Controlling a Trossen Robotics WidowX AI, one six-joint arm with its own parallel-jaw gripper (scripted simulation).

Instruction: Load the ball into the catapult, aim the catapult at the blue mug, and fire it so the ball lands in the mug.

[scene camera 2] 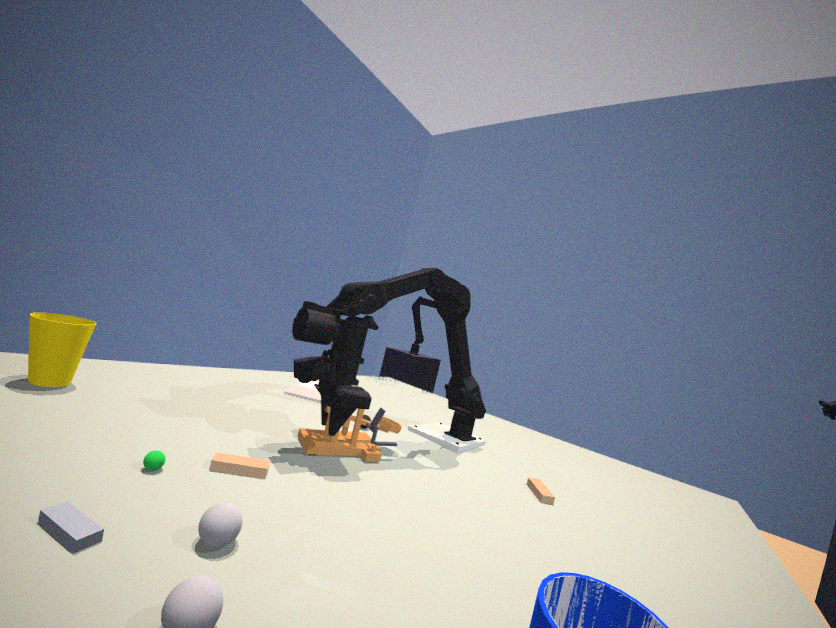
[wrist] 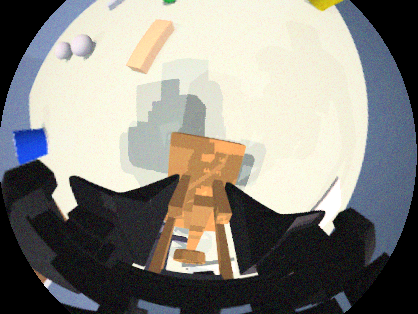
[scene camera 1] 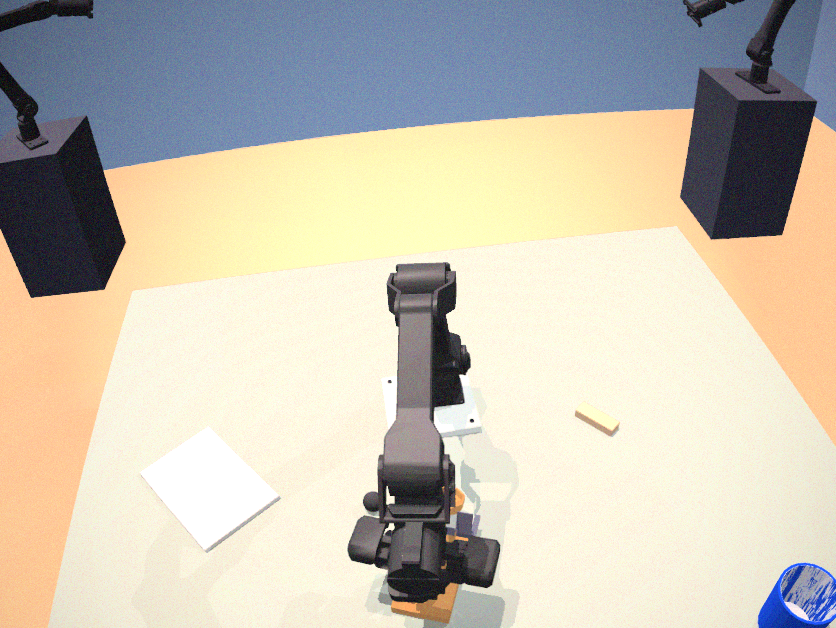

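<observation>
In scene camera 1, my gripper [scene camera 1: 426, 582], white sheet [scene camera 1: 212, 492]. Grey block out of frame in scene camera 1. In scene camera 2, grey block [scene camera 2: 75, 530], orange wooden catapult [scene camera 2: 345, 443], my gripper [scene camera 2: 327, 430]. In the wrist view, my gripper [wrist: 202, 182], orange wooden catapult [wrist: 199, 203].
</observation>
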